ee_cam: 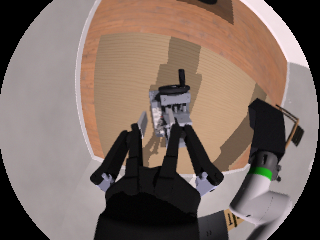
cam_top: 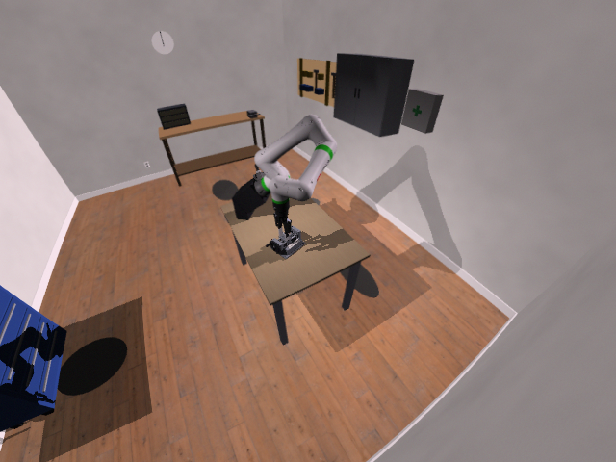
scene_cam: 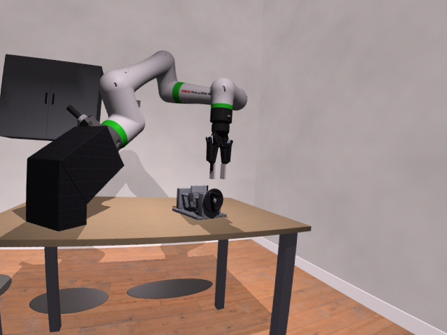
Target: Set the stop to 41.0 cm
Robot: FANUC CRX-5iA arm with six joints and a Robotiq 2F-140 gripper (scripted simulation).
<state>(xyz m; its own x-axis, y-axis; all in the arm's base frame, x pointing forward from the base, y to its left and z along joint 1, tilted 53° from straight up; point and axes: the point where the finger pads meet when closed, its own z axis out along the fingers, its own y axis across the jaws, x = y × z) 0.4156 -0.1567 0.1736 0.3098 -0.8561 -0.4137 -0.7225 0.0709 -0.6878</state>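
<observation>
Now: hand 90 mm above the black handwheel, 80 mm to the left of it and 40 mm past it. From my hand the other things lie so: grey stop (100 mm below, 60 mm behind, 30 mm to the left).
</observation>
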